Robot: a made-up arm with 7 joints. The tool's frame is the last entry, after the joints. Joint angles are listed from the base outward.
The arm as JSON. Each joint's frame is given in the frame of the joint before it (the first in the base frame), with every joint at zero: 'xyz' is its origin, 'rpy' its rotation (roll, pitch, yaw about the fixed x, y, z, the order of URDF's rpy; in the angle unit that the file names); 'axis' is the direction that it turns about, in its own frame. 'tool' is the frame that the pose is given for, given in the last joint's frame.
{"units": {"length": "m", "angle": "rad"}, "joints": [
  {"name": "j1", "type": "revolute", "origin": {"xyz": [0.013, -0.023, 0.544], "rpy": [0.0, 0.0, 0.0]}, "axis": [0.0, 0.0, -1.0]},
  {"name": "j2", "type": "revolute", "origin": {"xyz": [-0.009, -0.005, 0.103], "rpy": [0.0, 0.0, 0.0]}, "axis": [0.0, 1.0, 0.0]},
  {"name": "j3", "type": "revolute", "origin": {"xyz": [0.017, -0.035, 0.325], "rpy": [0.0, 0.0, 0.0]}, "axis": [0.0, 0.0, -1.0]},
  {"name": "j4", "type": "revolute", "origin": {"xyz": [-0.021, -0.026, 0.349], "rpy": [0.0, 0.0, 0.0]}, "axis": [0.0, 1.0, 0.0]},
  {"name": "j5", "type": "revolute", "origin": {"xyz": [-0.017, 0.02, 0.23], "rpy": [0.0, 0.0, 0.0]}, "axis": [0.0, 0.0, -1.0]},
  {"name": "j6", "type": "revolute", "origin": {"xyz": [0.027, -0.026, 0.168], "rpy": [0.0, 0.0, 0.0]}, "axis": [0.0, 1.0, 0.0]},
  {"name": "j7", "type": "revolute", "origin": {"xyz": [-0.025, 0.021, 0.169], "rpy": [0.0, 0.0, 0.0]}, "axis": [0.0, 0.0, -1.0]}
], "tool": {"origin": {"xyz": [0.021, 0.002, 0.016], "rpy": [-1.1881, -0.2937, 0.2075]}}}
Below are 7 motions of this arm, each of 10 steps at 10 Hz.
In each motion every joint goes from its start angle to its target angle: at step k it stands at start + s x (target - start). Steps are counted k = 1, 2, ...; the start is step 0. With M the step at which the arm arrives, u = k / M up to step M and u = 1 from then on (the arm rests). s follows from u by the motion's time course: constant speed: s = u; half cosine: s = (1 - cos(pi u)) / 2; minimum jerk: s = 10 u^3 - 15 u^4 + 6 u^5.
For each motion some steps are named. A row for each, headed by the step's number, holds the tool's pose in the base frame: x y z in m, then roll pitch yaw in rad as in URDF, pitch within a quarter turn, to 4 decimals.
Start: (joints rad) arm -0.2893 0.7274 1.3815 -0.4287 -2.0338 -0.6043 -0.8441
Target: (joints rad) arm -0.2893 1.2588 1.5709 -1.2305 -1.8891 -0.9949 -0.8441
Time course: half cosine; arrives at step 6
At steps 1, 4, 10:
1: 0.6304 0.3693 1.5681 -0.9901 -0.2879 2.0728
4: 0.6551 0.5838 1.1731 -0.8384 -0.0645 2.3611
10: 0.6196 0.6131 1.0230 -0.7680 -0.0603 2.5190

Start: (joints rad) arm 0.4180 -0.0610 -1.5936 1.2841 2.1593 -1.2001 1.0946
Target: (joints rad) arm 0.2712 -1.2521 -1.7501 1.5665 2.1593 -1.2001 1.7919
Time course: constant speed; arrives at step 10
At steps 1, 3, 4, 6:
1: -0.0872 0.4349 1.3551 1.9694 -0.7028 2.1512
3: -0.2537 0.4872 1.2438 1.7760 -0.4477 2.3903
4: -0.3254 0.5043 1.1743 1.7190 -0.3089 2.4804
6: -0.4400 0.5204 1.0150 1.6608 -0.0215 2.6312

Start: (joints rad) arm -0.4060 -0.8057 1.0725 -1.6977 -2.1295 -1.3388 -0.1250
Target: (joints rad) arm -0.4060 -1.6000 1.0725 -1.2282 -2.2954 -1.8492 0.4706
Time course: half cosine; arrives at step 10
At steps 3, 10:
3: -0.8253 -0.0758 0.8056 -2.9759 0.6662 2.3721
10: -0.8647 -0.2021 0.3931 -3.0979 0.5298 3.0674

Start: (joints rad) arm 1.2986 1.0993 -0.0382 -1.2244 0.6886 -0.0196 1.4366
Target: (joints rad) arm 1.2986 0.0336 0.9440 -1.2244 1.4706 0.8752 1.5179
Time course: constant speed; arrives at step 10
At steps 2, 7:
2: 0.0961 -0.3163 1.6236 -0.9759 -0.1780 2.7790
7: 0.1535 0.1995 1.6270 -0.9304 0.4074 2.2114

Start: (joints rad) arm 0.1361 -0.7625 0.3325 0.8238 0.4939 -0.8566 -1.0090
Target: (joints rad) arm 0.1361 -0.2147 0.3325 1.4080 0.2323 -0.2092 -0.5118
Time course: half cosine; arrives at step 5
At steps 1, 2, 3, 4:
1: -0.4688 -0.0425 1.6858 -1.7007 -0.5545 0.5039
2: -0.2383 -0.1181 1.7349 -1.3114 -0.3417 0.3096
3: 0.0485 -0.2047 1.6989 -0.9592 0.0431 0.1779
4: 0.2540 -0.2620 1.5965 -0.7341 0.4129 0.1588

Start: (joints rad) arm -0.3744 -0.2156 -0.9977 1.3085 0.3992 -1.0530 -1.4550
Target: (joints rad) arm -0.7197 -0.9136 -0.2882 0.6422 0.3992 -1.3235 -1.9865
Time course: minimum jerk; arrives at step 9
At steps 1, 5, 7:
1: -0.1479 0.2603 1.6017 -1.0864 0.2505 2.8307
5: -0.4862 -0.1857 1.6023 -1.8786 0.5584 2.7697
7: -0.6199 -0.4636 1.4420 -2.4376 0.7100 2.5126

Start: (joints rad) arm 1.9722 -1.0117 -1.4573 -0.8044 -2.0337 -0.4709 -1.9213
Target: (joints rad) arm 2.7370 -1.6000 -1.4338 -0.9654 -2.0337 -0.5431 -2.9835
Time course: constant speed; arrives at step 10
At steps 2, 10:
2: 0.1088 1.0126 1.1508 -0.3320 -0.8229 -2.5266
10: 0.7542 0.8263 0.6747 -2.5209 -1.1062 -0.5016

